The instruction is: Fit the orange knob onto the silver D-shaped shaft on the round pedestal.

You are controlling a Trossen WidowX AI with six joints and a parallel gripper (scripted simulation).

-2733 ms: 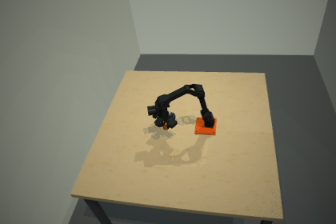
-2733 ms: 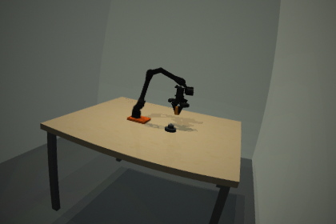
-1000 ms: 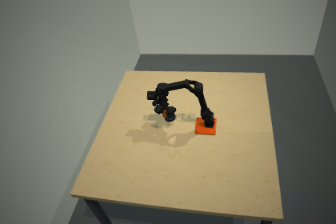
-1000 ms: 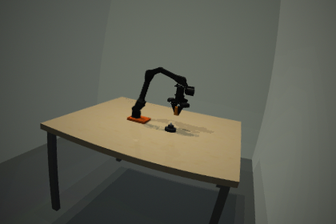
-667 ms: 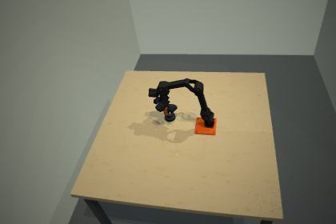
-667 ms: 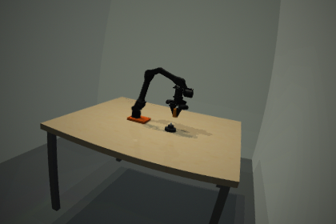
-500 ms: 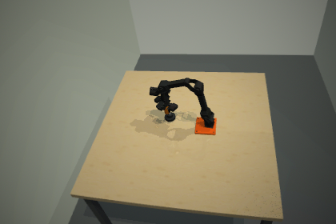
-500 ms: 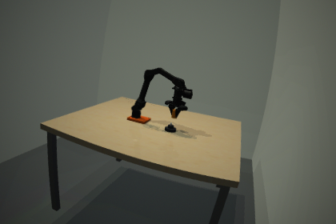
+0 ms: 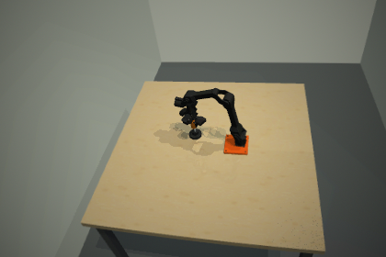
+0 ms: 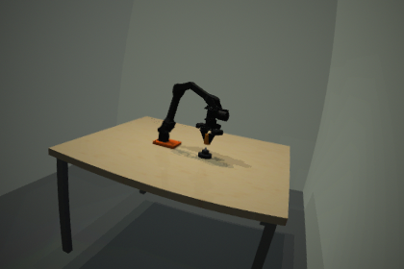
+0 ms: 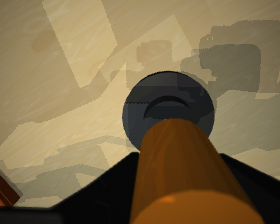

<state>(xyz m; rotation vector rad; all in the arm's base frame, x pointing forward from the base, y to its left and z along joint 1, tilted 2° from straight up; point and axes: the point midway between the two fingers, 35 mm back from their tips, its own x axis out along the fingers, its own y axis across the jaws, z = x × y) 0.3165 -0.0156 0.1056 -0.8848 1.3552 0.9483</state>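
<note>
My gripper tip is 60 mm above the round dark pedestal. From my gripper tip the other things lie so: orange knob: 30 mm above.
</note>
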